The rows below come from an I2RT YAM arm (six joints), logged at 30 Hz.
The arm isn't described. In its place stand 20 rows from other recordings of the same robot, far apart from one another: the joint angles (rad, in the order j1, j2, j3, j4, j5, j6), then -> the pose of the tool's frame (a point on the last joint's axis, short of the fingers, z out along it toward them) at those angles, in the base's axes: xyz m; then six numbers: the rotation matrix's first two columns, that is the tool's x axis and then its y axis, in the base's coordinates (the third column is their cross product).
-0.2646 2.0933 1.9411 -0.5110 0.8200 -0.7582 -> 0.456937 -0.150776 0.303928 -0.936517 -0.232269 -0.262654 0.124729 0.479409 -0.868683
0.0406 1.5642 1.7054 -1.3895 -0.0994 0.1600 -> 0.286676 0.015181 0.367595 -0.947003 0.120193 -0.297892 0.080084 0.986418 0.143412
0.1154 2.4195 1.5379 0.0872 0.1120 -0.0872 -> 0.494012 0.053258 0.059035 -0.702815 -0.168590 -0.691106 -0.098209 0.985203 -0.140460
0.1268 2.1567 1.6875 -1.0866 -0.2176 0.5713 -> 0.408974 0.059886 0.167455 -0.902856 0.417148 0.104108 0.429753 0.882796 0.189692
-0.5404 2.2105 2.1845 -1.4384 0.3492 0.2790 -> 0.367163 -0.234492 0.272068 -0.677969 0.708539 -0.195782 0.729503 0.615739 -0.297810
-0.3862 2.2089 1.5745 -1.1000 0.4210 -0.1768 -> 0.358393 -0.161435 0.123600 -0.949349 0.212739 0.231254 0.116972 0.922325 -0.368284
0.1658 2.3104 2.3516 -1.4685 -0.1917 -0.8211 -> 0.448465 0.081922 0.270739 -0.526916 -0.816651 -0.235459 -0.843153 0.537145 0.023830
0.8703 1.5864 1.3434 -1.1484 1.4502 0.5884 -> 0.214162 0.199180 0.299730 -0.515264 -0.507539 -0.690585 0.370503 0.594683 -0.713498
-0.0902 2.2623 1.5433 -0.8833 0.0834 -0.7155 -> 0.406847 -0.039775 0.091219 -0.808495 -0.583259 0.078393 -0.587225 0.808324 -0.042180
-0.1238 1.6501 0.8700 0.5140 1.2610 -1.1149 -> 0.332355 -0.075523 0.224688 -0.967405 -0.155459 -0.199899 0.183723 0.112395 -0.976531
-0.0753 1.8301 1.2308 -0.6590 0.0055 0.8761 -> 0.356506 -0.027092 0.175733 -0.548334 0.811787 -0.200826 0.778206 0.583252 0.232836
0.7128 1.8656 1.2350 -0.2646 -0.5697 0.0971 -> 0.286263 0.272831 0.188977 -0.665694 -0.467524 -0.581612 -0.744827 0.463976 0.479541
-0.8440 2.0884 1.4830 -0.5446 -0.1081 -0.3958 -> 0.289204 -0.319473 0.152980 -0.834771 0.361989 -0.414874 0.424647 0.902904 -0.066627
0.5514 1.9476 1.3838 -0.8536 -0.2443 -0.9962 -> 0.313096 0.202674 0.171498 -0.004391 -0.958905 -0.283694 -0.999990 0.004089 0.001657
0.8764 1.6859 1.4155 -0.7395 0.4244 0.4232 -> 0.241038 0.266540 0.277999 -0.724090 -0.284679 -0.628213 -0.288151 0.952406 -0.099461
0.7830 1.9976 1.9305 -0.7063 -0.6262 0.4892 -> 0.305197 0.333173 0.325412 -0.845341 -0.304110 -0.439222 -0.534222 0.477397 0.697638
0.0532 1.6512 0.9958 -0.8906 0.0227 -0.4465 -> 0.274381 0.013802 0.165338 -0.877698 -0.479049 -0.012565 -0.478510 0.877528 -0.031173
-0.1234 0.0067 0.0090 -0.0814 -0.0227 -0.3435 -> 0.109375 -0.012751 0.167174 -0.107716 -0.325918 -0.939242 0.068314 0.940079 -0.334043
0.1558 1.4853 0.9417 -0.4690 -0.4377 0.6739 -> 0.288538 0.060596 0.211053 -0.880863 0.433780 -0.189516 0.239789 0.754073 0.611454
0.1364 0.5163 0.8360 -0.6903 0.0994 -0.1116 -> 0.105629 0.010932 0.338157 -0.351716 -0.160131 -0.922309 -0.083355 0.986704 -0.139525
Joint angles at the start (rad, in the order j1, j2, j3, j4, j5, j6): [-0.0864, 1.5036, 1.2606, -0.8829, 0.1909, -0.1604]
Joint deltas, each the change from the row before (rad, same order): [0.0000, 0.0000, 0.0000, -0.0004, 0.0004, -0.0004]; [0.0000, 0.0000, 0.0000, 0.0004, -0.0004, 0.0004]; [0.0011, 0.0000, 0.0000, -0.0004, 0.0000, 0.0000]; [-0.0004, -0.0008, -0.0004, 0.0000, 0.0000, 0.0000]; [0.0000, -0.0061, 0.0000, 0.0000, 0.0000, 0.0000]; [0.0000, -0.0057, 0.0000, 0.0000, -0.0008, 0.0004]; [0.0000, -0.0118, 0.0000, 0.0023, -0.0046, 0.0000]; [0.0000, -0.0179, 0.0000, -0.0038, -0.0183, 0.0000]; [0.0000, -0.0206, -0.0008, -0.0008, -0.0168, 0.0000]
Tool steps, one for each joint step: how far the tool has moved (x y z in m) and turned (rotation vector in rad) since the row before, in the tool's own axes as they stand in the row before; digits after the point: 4 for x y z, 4 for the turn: [0.0000, 0.0000, 0.0000, 0.0003, 0.0005, -0.0005]; [0.0000, 0.0000, 0.0000, -0.0003, -0.0005, 0.0005]; [0.0000, 0.0003, -0.0001, -0.0005, 0.0001, -0.0011]; [0.0001, -0.0001, -0.0001, 0.0002, -0.0003, 0.0004]; [0.0002, -0.0003, -0.0019, 0.0010, -0.0059, 0.0012]; [0.0002, -0.0003, -0.0018, 0.0001, -0.0057, 0.0015]; [0.0002, -0.0005, -0.0038, -0.0023, -0.0144, 0.0026]; [0.0010, -0.0003, -0.0057, -0.0159, -0.0166, 0.0025]; [0.0010, -0.0003, -0.0064, -0.0136, -0.0212, 0.0030]
